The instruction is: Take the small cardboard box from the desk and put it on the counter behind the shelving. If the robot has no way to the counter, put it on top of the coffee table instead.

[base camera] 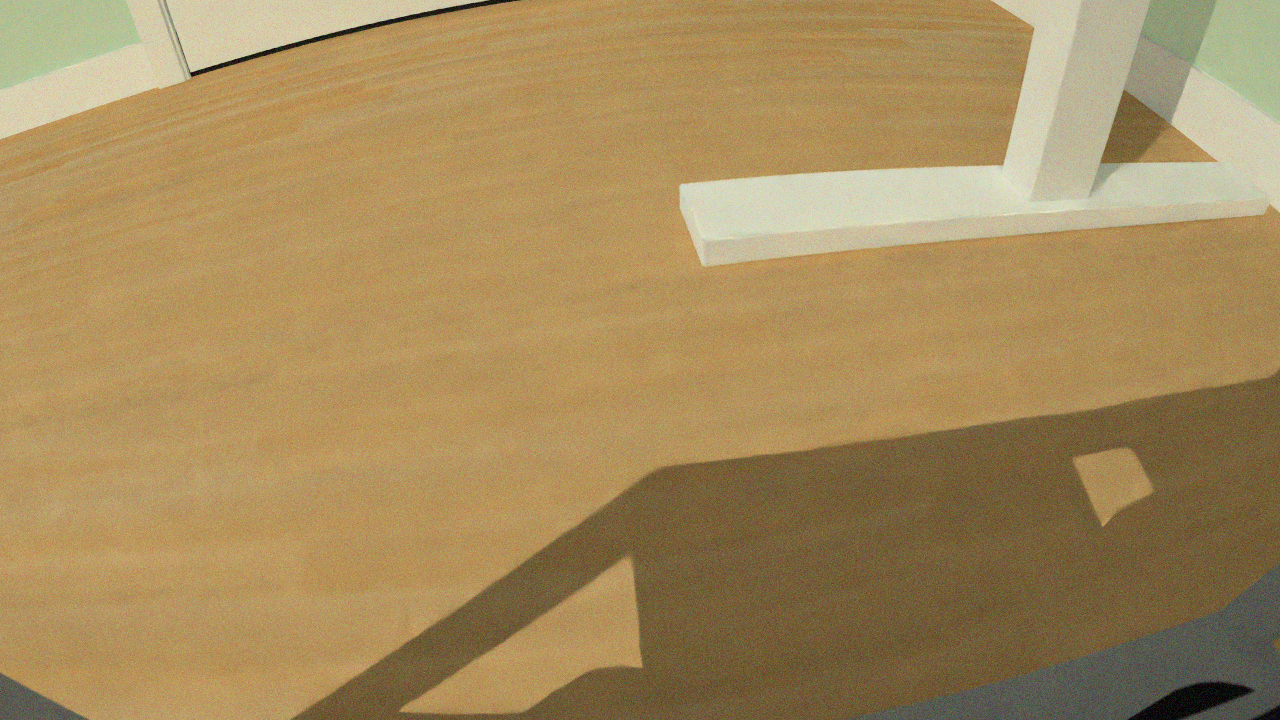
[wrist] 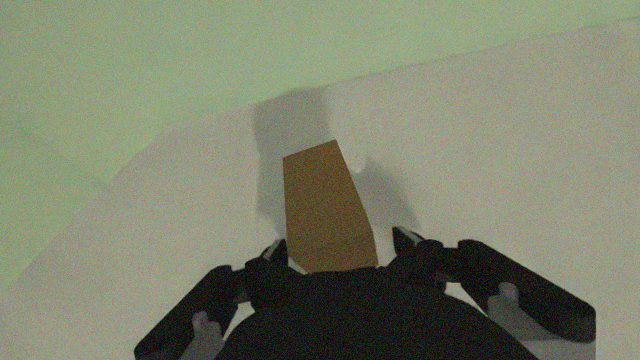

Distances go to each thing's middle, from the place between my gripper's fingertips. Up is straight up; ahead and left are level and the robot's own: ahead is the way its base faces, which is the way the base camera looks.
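Labels:
With the small cardboard box (wrist: 327, 227), my hand is 2 cm to the left of it, 1 cm short of it and 2 cm below it.

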